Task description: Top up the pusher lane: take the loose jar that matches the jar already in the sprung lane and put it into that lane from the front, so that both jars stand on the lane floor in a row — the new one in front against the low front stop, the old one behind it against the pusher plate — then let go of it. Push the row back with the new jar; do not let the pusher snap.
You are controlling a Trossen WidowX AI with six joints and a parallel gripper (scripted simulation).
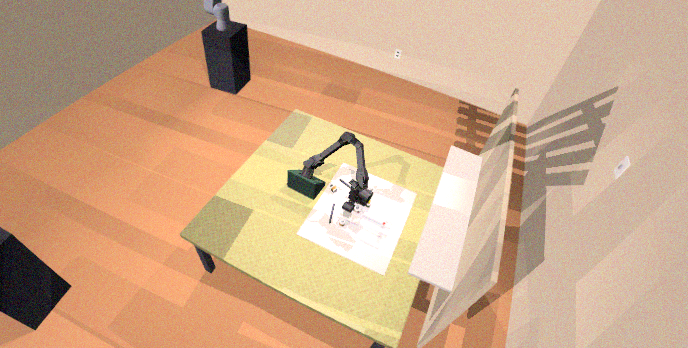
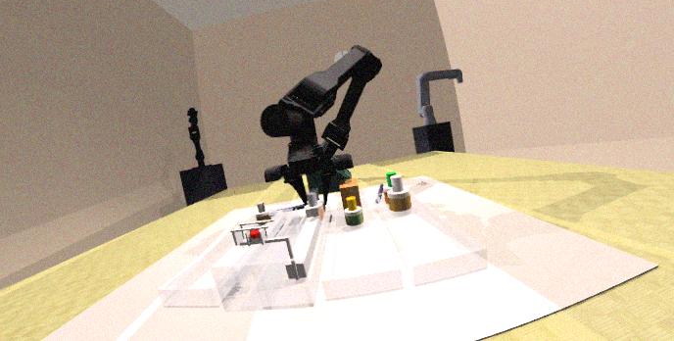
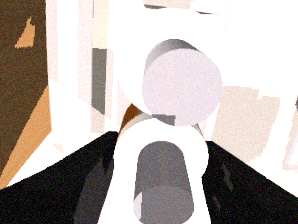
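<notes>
Now: gripper tip 40 mm short of the brown box, 70 mm to the right of it and 10 mm below it. From my gripper tip the other things lie so: red block 210 mm ahead, 70 mm to the right, 40 mm above.
</notes>
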